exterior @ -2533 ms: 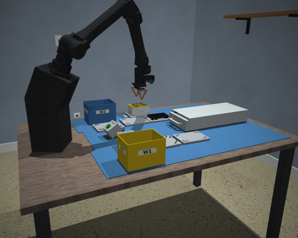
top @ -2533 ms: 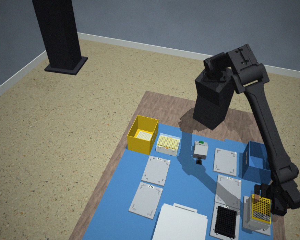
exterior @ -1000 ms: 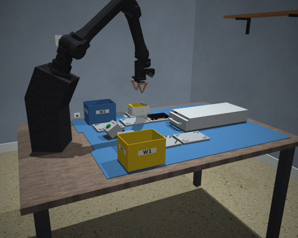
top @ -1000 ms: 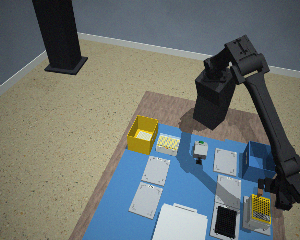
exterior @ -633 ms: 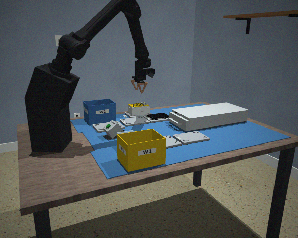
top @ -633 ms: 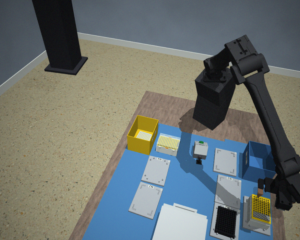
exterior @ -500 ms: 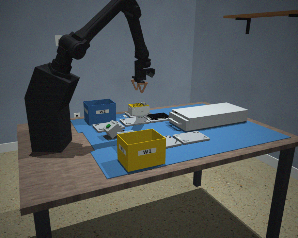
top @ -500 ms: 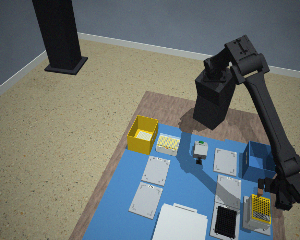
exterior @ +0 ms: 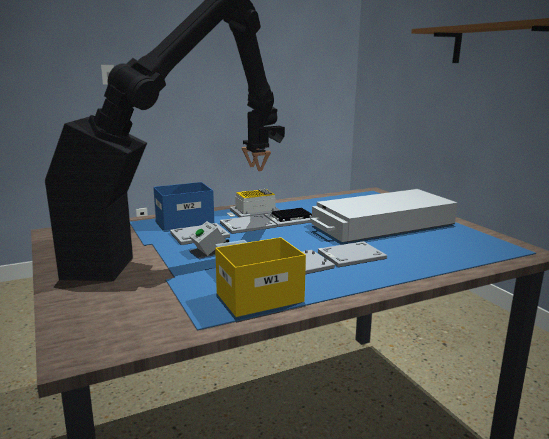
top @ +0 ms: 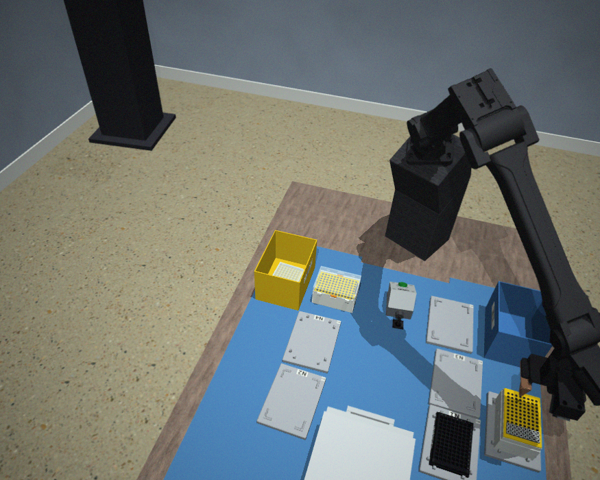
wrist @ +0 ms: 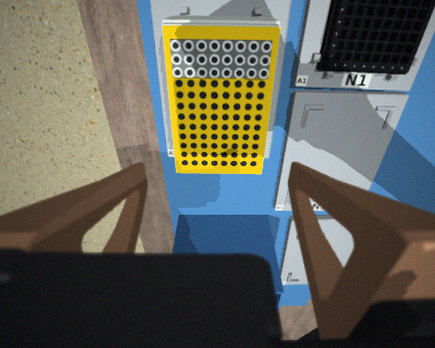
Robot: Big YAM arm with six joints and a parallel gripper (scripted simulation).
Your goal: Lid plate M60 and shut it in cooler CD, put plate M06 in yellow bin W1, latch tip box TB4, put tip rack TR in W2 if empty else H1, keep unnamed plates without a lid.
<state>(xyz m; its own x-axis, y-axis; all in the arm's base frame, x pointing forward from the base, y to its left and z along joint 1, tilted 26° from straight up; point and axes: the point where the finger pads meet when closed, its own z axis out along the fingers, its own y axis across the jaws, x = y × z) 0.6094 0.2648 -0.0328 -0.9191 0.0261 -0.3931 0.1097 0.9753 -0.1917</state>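
My gripper is now 350 mm past the green DONE key, 280 mm to the left of it and 110 mm above it. Also, from my hand: tip rack TR: 10 mm behind, 10 mm to the right, 120 mm below; then black plate: 60 mm ahead, 150 mm to the right, 150 mm below; then home nest H1: 170 mm below.
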